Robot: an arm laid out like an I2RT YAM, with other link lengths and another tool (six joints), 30 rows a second.
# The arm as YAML. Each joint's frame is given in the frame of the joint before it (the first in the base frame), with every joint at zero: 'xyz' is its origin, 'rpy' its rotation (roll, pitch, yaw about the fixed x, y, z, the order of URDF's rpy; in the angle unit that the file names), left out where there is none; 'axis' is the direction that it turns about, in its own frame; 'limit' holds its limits. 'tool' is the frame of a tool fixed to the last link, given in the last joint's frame.
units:
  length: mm
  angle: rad
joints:
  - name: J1
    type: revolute
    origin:
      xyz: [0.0, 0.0, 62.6]
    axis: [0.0, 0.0, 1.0]
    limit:
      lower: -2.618
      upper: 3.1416
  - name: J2
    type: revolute
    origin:
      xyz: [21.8, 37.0, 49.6]
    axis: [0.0, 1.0, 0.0]
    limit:
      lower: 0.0
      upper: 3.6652
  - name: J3
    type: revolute
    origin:
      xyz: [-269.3, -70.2, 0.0]
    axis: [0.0, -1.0, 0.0]
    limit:
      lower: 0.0
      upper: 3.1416
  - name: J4
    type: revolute
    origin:
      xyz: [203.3, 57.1, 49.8]
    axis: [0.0, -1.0, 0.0]
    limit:
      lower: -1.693
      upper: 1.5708
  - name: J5
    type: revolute
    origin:
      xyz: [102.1, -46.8, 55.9]
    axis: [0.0, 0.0, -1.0]
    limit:
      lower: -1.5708
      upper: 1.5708
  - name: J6
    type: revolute
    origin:
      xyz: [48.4, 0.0, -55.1]
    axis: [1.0, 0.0, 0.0]
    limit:
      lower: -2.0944
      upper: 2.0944
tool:
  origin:
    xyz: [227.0, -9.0, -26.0]
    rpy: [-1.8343, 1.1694, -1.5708]
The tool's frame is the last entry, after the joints.
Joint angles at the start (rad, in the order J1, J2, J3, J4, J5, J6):
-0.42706, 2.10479, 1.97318, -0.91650, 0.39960, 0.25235
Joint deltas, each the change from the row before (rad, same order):
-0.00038, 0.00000, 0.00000, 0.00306, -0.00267, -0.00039
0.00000, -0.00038, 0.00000, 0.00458, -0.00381, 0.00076
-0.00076, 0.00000, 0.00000, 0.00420, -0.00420, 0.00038
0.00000, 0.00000, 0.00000, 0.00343, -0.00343, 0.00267
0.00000, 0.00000, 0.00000, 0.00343, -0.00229, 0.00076
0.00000, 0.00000, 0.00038, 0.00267, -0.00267, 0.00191
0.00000, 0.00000, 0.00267, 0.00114, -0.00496, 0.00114
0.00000, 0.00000, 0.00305, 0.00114, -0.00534, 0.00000
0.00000, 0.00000, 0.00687, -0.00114, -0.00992, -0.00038
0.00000, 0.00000, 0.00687, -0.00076, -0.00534, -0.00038
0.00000, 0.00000, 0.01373, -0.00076, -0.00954, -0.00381
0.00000, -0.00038, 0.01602, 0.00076, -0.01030, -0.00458
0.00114, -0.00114, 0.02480, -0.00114, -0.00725, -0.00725
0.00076, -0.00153, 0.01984, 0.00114, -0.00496, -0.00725
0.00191, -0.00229, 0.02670, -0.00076, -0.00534, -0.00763
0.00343, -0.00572, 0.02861, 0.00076, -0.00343, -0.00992
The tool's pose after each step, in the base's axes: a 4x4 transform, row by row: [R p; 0 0 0 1], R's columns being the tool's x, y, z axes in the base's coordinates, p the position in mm. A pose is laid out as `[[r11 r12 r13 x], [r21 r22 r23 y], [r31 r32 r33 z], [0 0 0 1]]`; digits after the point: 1 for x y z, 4 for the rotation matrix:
[[-0.8616 0.3525 0.3654 420.7], [0.2416 0.9176 -0.3156 -336.1], [-0.4465 -0.1836 -0.8758 46.1], [0 0 0 1]]
[[-0.8591 0.3524 0.3713 422.7], [0.2410 0.9183 -0.3141 -335.9], [-0.4516 -0.1803 -0.8738 46.6], [0 0 0 1]]
[[-0.8568 0.3524 0.3764 424.3], [0.2408 0.9190 -0.3122 -335.9], [-0.4560 -0.1769 -0.8722 46.9], [0 0 0 1]]
[[-0.8541 0.3538 0.3814 425.9], [0.2420 0.9192 -0.3106 -335.6], [-0.4604 -0.1730 -0.8707 47.1], [0 0 0 1]]
[[-0.8522 0.3540 0.3853 427.2], [0.2418 0.9195 -0.3099 -335.5], [-0.4640 -0.1709 -0.8692 47.4], [0 0 0 1]]
[[-0.8499 0.3549 0.3894 428.6], [0.2425 0.9197 -0.3088 -335.3], [-0.4677 -0.1680 -0.8678 47.8], [0 0 0 1]]
[[-0.8476 0.3543 0.3950 430.4], [0.2423 0.9207 -0.3059 -334.7], [-0.4720 -0.1636 -0.8663 48.5], [0 0 0 1]]
[[-0.8456 0.3527 0.4008 432.4], [0.2411 0.9221 -0.3027 -334.1], [-0.4763 -0.1593 -0.8647 49.3], [0 0 0 1]]
[[-0.8428 0.3489 0.4098 435.4], [0.2389 0.9248 -0.2960 -332.7], [-0.4822 -0.1516 -0.8628 50.9], [0 0 0 1]]
[[-0.8401 0.3471 0.4169 437.8], [0.2370 0.9261 -0.2934 -332.3], [-0.4880 -0.1477 -0.8603 52.9], [0 0 0 1]]
[[-0.8355 0.3414 0.4306 442.6], [0.2305 0.9291 -0.2894 -331.9], [-0.4988 -0.1425 -0.8549 57.2], [0 0 0 1]]
[[-0.8291 0.3351 0.4475 448.5], [0.2223 0.9321 -0.2860 -331.8], [-0.5130 -0.1376 -0.8473 63.0], [0 0 0 1]]
[[-0.8203 0.3278 0.4686 455.9], [0.2094 0.9347 -0.2873 -332.6], [-0.5321 -0.1375 -0.8354 72.6], [0 0 0 1]]
[[-0.8123 0.3217 0.4865 462.0], [0.1974 0.9365 -0.2899 -333.8], [-0.5488 -0.1394 -0.8242 81.2], [0 0 0 1]]
[[-0.8013 0.3148 0.5088 469.5], [0.1825 0.9384 -0.2933 -334.7], [-0.5698 -0.1421 -0.8094 92.8], [0 0 0 1]]
[[-0.7873 0.3068 0.5349 477.7], [0.1628 0.9401 -0.2995 -335.5], [-0.5947 -0.1487 -0.7901 107.7], [0 0 0 1]]

